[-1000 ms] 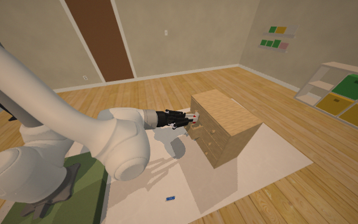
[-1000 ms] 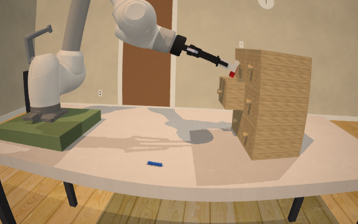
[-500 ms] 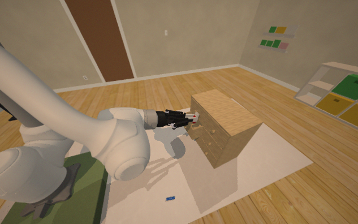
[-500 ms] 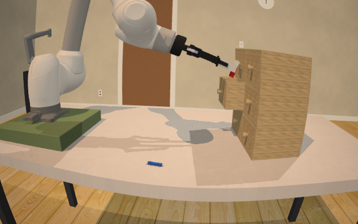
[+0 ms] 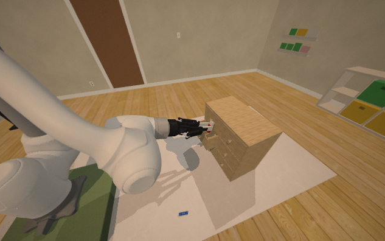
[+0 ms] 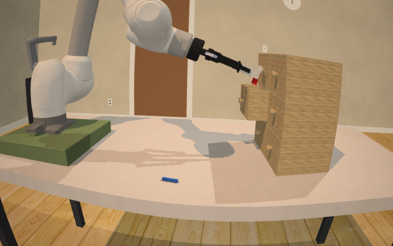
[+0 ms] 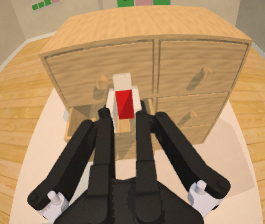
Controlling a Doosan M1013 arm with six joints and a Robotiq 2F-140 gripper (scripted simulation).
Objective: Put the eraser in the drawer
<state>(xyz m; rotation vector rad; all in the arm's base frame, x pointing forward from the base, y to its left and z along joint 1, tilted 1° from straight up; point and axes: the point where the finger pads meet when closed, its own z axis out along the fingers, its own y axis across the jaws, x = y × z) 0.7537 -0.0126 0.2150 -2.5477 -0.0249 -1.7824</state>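
Now: hand 30 mm short of the white eraser. Also, from my hand: small blue stick: 220 mm behind, 250 mm to the right, 260 mm below.
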